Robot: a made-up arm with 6 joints.
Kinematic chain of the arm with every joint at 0, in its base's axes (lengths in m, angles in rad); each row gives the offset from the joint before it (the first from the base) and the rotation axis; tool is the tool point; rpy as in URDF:
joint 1: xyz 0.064 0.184 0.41 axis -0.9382 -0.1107 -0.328
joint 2: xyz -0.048 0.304 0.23 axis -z
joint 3: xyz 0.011 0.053 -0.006 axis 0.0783 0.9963 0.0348
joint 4: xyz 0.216 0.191 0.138 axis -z
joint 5: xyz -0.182 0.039 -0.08 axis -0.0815 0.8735 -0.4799
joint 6: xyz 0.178 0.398 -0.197 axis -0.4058 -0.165 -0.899
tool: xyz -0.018 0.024 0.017 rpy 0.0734 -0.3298 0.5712
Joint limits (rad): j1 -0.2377..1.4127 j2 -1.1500..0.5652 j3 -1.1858..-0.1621 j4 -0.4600..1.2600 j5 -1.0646..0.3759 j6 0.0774..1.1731
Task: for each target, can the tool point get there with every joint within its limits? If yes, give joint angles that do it. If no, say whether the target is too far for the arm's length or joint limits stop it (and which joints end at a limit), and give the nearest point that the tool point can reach.
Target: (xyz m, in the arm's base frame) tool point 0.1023 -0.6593 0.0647
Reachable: no: joint limits stop it (at a limit: joint 1, joint 2, joint 4, joint 5, joint 6) | nearest point 0.7175 0.2412 -0.1508 | short by 1.112 m
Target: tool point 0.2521 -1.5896 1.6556
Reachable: no: too far | nearest point 0.5836 0.4234 1.1994 | short by 2.091 m
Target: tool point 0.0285 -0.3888 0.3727
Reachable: no: joint limits stop it (at a limit: joint 1, joint 2, joint 3, joint 4, joint 5, joint 6) | nearest point 0.8208 0.1650 0.4694 | short by 0.971 m
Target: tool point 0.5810 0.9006 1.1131
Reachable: yes | joints -0.0640 0.1561 -0.8386 1.0826 -0.5535 1.0350
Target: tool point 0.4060 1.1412 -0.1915
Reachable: yes | joints 0.9878 -0.4095 -0.7950 0.4132 -0.4837 0.2890
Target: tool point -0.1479 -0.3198 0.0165
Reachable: no: joint limits stop it (at a limit: joint 1, joint 2, joint 3, joint 4, joint 5, joint 6) | nearest point -0.2010 0.4401 -0.3711 | short by 0.855 m
